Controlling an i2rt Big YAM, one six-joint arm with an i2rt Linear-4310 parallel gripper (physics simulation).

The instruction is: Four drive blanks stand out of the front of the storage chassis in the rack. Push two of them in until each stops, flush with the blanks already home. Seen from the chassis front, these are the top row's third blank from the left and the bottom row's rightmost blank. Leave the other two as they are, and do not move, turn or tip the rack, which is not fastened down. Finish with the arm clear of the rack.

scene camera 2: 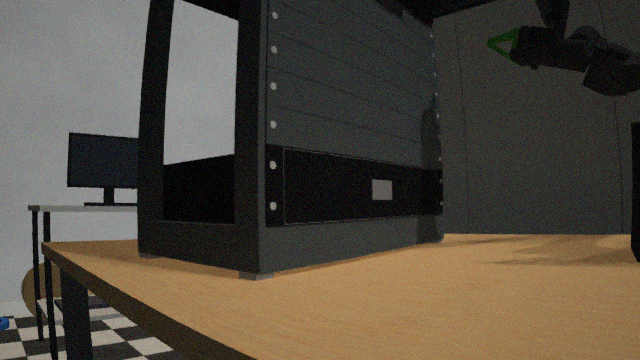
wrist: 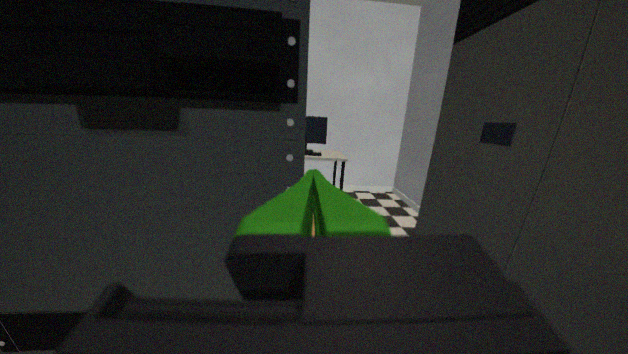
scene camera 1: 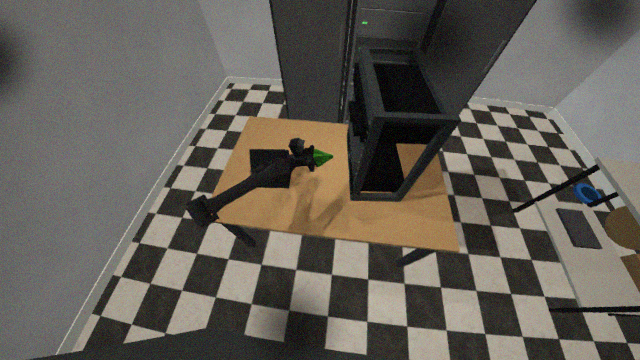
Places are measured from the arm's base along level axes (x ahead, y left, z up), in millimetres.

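Pixels of known places: gripper, between the fingertips: (scene camera 2: 487, 42) (wrist: 313, 177) (scene camera 1: 332, 156).
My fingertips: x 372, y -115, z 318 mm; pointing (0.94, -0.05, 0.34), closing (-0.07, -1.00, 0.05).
Note:
Behind a point stands the place of what it marks.
The rack (scene camera 1: 414, 118) {x 628, y -103, z 528 mm} (scene camera 2: 248, 150) {x 477, y 391, z 58 mm} (wrist: 150, 200) {x 479, y 86, z 250 mm} stands upright on the table. In the wrist view the storage chassis (wrist: 150, 55) {x 467, y 48, z 415 mm} is a very dark band across the rack's upper front. Its separate blanks cannot be told apart there, so how far each stands out is unclear. A dark block-like shape (wrist: 129, 116) {x 479, y 91, z 354 mm} shows just under the band; I cannot tell whether it is a blank or a shadow. My gripper (scene camera 1: 332, 156) {x 372, y -115, z 318 mm} (scene camera 2: 489, 43) {x 372, y -115, z 318 mm} (wrist: 313, 177) {x 372, y -115, z 318 mm} is shut and empty, its green fingertips together. It is in the air in front of the rack, apart from it.
Grey filler panels (scene camera 2: 350, 95) {x 471, y 219, z 151 mm} and a black unit (scene camera 2: 330, 187) {x 468, y 268, z 21 mm} with a pale label fill the rack's lower front. The wooden table (scene camera 1: 400, 225) {x 772, y -236, z -83 mm} (scene camera 2: 400, 300) {x 298, y 375, z -82 mm} carries the rack. Tall cabinets (scene camera 1: 315, 60) (wrist: 540, 150) stand nearby. A desk (wrist: 330, 156) with a monitor (scene camera 2: 102, 160) (wrist: 317, 130) stands beyond.

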